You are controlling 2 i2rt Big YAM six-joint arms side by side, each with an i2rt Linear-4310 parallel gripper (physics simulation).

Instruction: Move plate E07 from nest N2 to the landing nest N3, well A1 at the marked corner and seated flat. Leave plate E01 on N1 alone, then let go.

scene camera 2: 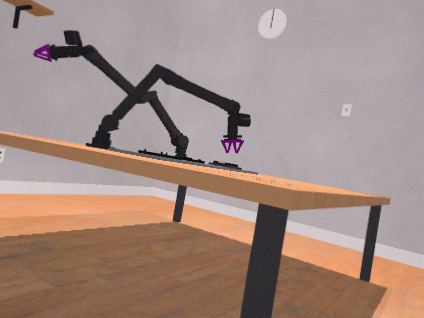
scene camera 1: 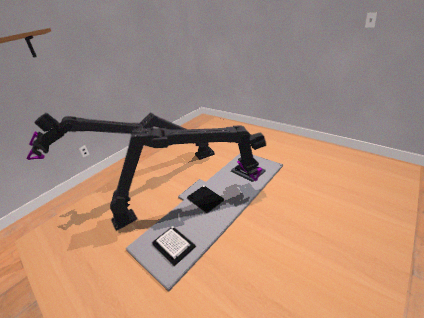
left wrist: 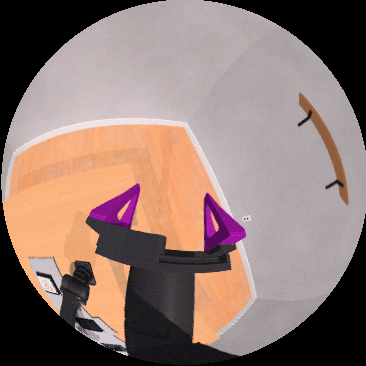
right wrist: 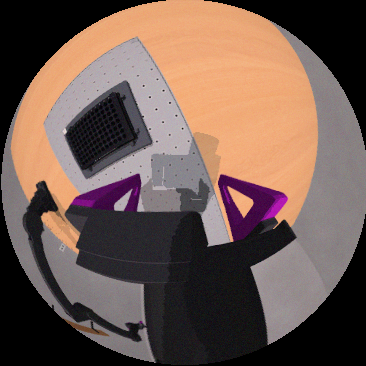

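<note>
A black many-well plate [right wrist: 102, 130] sits in a dark nest [right wrist: 143, 136] [scene camera 1: 235, 171] at the far right of the board in scene camera 1; a small white mark shows at one nest corner in the right wrist view. A white plate [scene camera 1: 172, 243] [left wrist: 48, 283] sits in a black nest at the near end. A flat black square [scene camera 1: 205, 199] [left wrist: 90, 325] lies between them; I cannot tell whether it holds a plate. No labels are legible. My right gripper [scene camera 1: 250, 170] [scene camera 2: 232, 146] [right wrist: 180, 177] is open and empty, pointing down above the board near the black plate. My left gripper [scene camera 2: 42, 52] [left wrist: 172, 190] is open, empty, raised far away.
A grey perforated board [scene camera 1: 150, 260] [right wrist: 155, 115] carries the nests on the wooden table [scene camera 1: 320, 240]. My two arms cross in the scene views. The right arm's shadow falls across the board. A wall shelf [scene camera 1: 25, 36] [left wrist: 327, 145] is at the side, beyond the left gripper.
</note>
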